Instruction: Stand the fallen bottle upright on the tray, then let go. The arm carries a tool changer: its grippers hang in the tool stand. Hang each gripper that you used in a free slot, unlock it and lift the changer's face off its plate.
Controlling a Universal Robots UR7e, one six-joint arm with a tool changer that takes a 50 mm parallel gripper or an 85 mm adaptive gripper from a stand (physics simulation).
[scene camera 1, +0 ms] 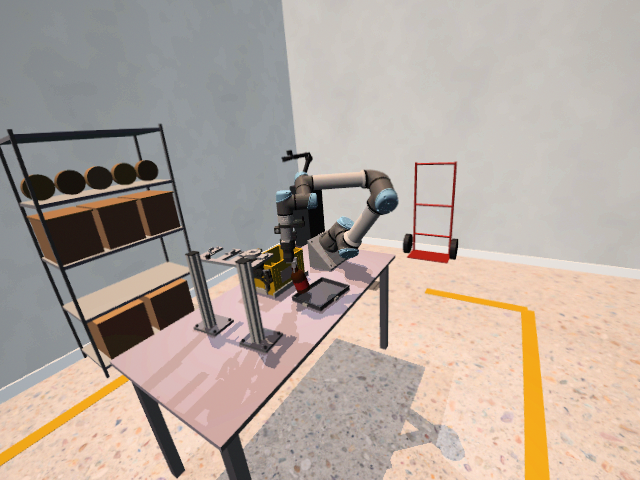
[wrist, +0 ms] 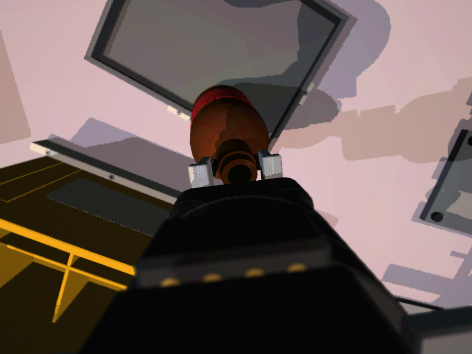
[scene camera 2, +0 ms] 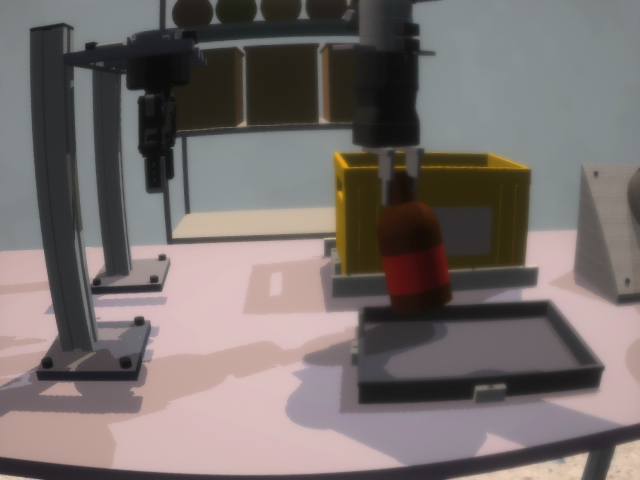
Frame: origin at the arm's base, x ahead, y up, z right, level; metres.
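Where they show: hand, tool point: [scene camera 2: 386, 38]; arm's base, link origin: [scene camera 1: 328, 243].
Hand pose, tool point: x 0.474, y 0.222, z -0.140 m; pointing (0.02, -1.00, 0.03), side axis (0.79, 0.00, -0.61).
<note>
Each offset is from my tool point to the centre of the thing.
The brown bottle {dy -0.235, dx -0.023, dz -0.024 m} [scene camera 1: 299, 280] [scene camera 2: 413, 232] [wrist: 227, 125] with a red label is held by its neck, mouth up. It leans, with its base toward the right in scene camera 2. Its base is at the back left edge of the dark tray {dy -0.331, dx -0.092, dz -0.109 m} [scene camera 1: 324, 292] [scene camera 2: 423, 391] [wrist: 200, 50]; whether it touches the tray is unclear. My gripper [scene camera 1: 295, 267] [scene camera 2: 399, 187] [wrist: 236, 169], the parallel one, is shut on the bottle's neck, one finger on each side. Another black gripper [scene camera 1: 265, 279] [scene camera 2: 156, 129] hangs in the tool stand [scene camera 1: 251, 304] [scene camera 2: 57, 196].
A yellow crate {dy -0.257, dx -0.066, dz +0.197 m} [scene camera 1: 283, 279] [scene camera 2: 511, 222] [wrist: 30, 233] stands close behind the bottle and tray. The tool stand's two posts are left of the tray in scene camera 2. The robot's angled base bracket [scene camera 1: 323, 254] [scene camera 2: 599, 242] stands to the right of the crate there.
</note>
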